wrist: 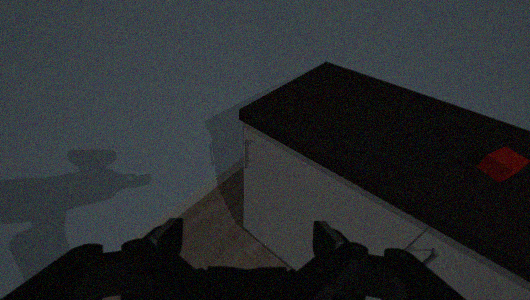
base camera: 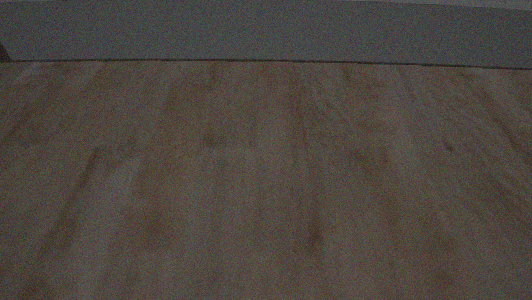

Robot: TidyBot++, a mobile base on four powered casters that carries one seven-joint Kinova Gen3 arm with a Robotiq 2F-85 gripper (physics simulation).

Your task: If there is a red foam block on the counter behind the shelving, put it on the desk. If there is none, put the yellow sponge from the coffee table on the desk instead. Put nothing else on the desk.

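Places are measured from the arm's base along level axes (x back, y left, z down), in metres.
Pixels of known places: gripper, fingertip midpoint: (wrist: 248, 234).
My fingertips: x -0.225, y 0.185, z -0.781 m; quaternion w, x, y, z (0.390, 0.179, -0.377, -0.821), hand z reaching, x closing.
Observation:
Ahead of a thing's pixels: the offset from my fingertips to its top centre. "spot": to the spot under its first point. Level surfaces: height alone.
A red block {dx -0.674, dy -0.297, dz +0.223 m} (wrist: 502, 164) lies on the dark top of the counter {dz +0.268 m} (wrist: 350, 115), near the right edge of the wrist view. My gripper (wrist: 248, 234) is open, with its two fingers wide apart at the bottom of the wrist view and no object between them. The block is up and to the right of the gripper, well apart from it. The desk, the coffee table and the yellow sponge do not show in either view.
The counter's pale front has a handle (wrist: 430, 256) at the lower right. A blue-grey wall (wrist: 150, 65) stands behind and left of it, with a shadow of the arm. In the base view a grey upright face {spot: dx -0.481, dy -0.200, dz +1.115 m} (base camera: 265, 32) stands across the wooden floor {dz +1.178 m} (base camera: 260, 175).

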